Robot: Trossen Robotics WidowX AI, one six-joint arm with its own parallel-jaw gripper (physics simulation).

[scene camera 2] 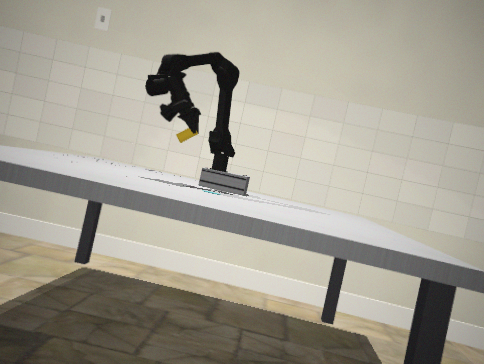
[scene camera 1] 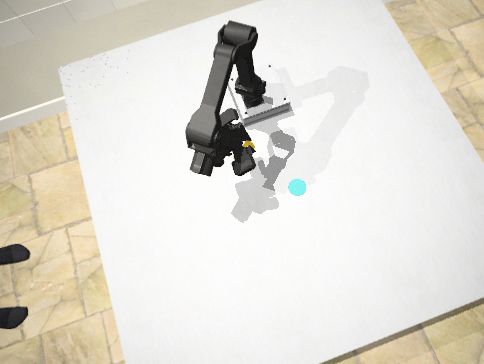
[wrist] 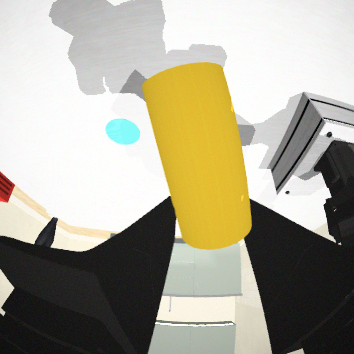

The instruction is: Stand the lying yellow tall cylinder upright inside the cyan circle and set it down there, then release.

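Note:
The yellow cylinder is held well above the table, tilted, with one end between the fingertips. In scene camera 1 the fingers hide most of it. My gripper is shut on the yellow cylinder. The cyan circle lies flat on the table; in scene camera 1 it is to the right of and below the gripper. In scene camera 2 the circle shows as a thin strip in front of the arm's base.
The arm's grey base plate stands on the white table. Shadows of the arm fall across the table near the circle. A red object shows at the left edge of the wrist view.

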